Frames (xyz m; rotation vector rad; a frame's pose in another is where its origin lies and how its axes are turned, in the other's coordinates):
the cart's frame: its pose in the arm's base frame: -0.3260 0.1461 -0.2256 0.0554 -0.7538 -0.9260
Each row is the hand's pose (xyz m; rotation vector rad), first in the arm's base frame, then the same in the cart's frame.
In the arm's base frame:
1: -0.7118 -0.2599 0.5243 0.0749 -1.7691 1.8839
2: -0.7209 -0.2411 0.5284 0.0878 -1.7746 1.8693
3: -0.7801 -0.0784 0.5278 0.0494 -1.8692 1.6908
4: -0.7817 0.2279 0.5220 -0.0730 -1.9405 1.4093
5: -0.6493 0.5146 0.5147 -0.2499 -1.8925 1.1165
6: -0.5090 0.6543 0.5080 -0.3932 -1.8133 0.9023
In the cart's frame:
1: 0.5810 -0.2577 0.6870 1.5789 -1.1916 2.0223
2: 0.5661 -0.2510 0.7006 1.5846 -1.1863 2.0049
3: 0.4237 -0.1922 0.7796 1.4947 -1.2427 1.8560
4: 0.1934 -0.0059 0.8578 1.2827 -1.2893 1.6764
5: 0.0261 0.2619 0.8480 0.9882 -1.2537 1.5487
6: -0.0293 0.4445 0.7947 0.7499 -1.2032 1.4641

